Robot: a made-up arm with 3 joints. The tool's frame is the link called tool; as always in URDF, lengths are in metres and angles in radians. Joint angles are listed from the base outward. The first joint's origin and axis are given. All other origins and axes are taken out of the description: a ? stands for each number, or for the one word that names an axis. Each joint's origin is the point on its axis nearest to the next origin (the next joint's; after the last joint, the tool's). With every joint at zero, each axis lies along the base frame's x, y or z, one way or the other. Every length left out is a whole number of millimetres.
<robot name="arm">
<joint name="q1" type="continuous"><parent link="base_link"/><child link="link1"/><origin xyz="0 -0.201 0.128"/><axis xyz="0 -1 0"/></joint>
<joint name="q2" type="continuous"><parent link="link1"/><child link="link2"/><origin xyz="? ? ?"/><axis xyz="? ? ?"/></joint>
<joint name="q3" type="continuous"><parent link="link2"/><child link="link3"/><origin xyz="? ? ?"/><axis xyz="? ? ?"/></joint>
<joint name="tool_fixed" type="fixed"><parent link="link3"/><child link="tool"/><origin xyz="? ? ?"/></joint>
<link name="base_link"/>
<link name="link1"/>
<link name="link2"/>
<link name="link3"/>
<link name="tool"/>
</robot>
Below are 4 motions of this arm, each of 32 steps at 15 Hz.
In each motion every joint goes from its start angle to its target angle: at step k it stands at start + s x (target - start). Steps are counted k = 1, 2, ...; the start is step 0. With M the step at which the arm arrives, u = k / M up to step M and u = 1 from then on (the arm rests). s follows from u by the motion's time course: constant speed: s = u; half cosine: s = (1 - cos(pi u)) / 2; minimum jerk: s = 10 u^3 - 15 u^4 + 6 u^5.
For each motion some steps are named. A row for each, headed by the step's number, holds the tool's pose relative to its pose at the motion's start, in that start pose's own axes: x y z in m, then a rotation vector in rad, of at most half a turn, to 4 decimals.
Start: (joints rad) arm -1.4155 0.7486 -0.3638
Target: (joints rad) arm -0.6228 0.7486 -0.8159
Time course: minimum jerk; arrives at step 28
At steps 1, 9, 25, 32:
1: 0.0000 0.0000 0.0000 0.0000 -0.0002 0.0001
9: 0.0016 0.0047 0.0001 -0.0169 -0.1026 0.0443
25: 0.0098 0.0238 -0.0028 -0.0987 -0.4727 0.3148
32: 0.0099 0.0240 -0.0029 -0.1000 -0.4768 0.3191

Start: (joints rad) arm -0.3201 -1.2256 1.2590
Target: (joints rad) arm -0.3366 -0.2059 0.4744
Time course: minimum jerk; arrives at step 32
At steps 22, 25, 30, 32:
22: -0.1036 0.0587 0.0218 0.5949 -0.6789 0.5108
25: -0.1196 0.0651 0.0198 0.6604 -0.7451 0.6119
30: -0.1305 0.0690 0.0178 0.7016 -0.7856 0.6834
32: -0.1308 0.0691 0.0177 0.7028 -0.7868 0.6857

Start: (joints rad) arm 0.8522 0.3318 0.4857
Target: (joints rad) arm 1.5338 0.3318 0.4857
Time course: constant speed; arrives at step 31
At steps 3, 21, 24, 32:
3: -0.0027 -0.0027 0.0071 -0.0215 -0.0552 -0.0291
21: -0.0279 -0.0137 0.0466 -0.1504 -0.3861 -0.2038
24: -0.0334 -0.0146 0.0524 -0.1719 -0.4412 -0.2329
32: -0.0477 -0.0155 0.0646 -0.2220 -0.5699 -0.3008

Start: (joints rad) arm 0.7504 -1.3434 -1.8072
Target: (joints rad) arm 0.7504 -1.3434 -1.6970
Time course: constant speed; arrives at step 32
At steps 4, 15, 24, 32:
4: 0.0000 -0.0006 0.0008 -0.0138 0.0000 0.0000
15: 0.0000 -0.0023 0.0032 -0.0517 0.0000 0.0000
24: 0.0000 -0.0037 0.0052 -0.0827 0.0000 0.0000
32: 0.0000 -0.0048 0.0070 -0.1102 0.0000 0.0000

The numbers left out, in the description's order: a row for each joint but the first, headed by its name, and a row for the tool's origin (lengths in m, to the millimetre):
q2: xyz 0.042 0 0.052, axis 0 0 1
q3: xyz 0.11 0.168 0, axis -1 0 0
tool: xyz 0 -0.061 -0.047

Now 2 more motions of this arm.
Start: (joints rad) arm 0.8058 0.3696 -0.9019
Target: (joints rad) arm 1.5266 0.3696 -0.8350
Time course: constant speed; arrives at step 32
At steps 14, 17, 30, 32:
14: 0.0033 0.0195 0.0199 -0.1430 -0.1858 0.2281
17: 0.0029 0.0241 0.0240 -0.1735 -0.2265 0.2763
30: -0.0032 0.0444 0.0397 -0.3047 -0.4066 0.4825
32: -0.0047 0.0475 0.0418 -0.3247 -0.4349 0.5139

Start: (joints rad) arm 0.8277 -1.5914 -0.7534
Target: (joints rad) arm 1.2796 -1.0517 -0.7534
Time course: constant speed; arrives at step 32
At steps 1, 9, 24, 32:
1: -0.0026 0.0035 0.0006 0.0141 0.0117 0.0122
9: -0.0248 0.0302 0.0085 0.1270 0.0986 0.1154
24: -0.0701 0.0715 0.0385 0.3356 0.2293 0.3346
32: -0.0954 0.0867 0.0608 0.4432 0.2806 0.4640

